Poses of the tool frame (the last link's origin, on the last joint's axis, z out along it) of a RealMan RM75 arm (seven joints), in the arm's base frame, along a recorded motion.
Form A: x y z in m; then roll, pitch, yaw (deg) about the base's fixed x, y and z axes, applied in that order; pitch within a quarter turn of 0, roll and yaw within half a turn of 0.
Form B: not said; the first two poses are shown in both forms.
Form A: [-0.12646, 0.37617, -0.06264, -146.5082, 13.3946, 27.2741]
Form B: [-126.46, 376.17, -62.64, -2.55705, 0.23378, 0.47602]
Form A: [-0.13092, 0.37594, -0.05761, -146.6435, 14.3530, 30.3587]
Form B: [-130.92, 375.94, -57.61, -2.55941, 0.25051, 0.52986]
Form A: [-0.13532, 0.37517, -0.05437, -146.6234, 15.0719, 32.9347]
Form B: [-135.32, 375.17, -54.37, -2.55906, 0.26305, 0.57482]
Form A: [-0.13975, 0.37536, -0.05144, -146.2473, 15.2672, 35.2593]
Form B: [-139.75, 375.36, -51.44, -2.55250, 0.26646, 0.61539]
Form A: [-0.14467, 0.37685, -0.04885, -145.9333, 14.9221, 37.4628]
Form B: [-144.67, 376.85, -48.85, -2.54702, 0.26044, 0.65385]
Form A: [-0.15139, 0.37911, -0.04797, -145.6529, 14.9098, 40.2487]
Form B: [-151.39, 379.11, -47.97, -2.54212, 0.26023, 0.70247]
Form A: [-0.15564, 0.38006, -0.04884, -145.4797, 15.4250, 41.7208]
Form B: [-155.64, 380.06, -48.84, -2.53910, 0.26922, 0.72817]
